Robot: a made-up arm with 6 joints. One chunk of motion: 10 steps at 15 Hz.
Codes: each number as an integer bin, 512 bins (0 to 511) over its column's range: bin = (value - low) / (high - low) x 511, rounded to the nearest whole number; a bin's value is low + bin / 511 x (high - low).
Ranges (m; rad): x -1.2..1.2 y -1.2..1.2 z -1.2..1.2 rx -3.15..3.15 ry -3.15..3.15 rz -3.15..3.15
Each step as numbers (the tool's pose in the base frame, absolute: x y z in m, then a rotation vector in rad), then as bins.
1 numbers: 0.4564 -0.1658 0.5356 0.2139 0.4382 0.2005
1 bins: 353 220 370 273 291 272
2 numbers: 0.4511 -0.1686 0.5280 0.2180 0.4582 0.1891
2 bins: 352 220 368 273 293 271
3 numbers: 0.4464 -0.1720 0.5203 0.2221 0.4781 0.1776
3 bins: 351 219 366 274 294 270
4 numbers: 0.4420 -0.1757 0.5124 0.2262 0.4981 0.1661
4 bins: 350 218 365 274 296 269
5 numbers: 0.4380 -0.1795 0.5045 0.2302 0.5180 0.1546
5 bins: 349 217 363 274 298 268
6 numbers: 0.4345 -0.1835 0.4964 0.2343 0.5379 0.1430
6 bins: 348 216 361 275 299 267
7 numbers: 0.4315 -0.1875 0.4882 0.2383 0.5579 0.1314
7 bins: 347 216 359 275 301 266
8 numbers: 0.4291 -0.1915 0.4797 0.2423 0.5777 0.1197
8 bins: 347 215 358 275 302 265
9 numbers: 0.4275 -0.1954 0.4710 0.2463 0.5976 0.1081
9 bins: 347 214 356 275 304 264
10 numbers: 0.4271 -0.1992 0.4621 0.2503 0.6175 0.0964
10 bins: 346 213 354 276 306 263
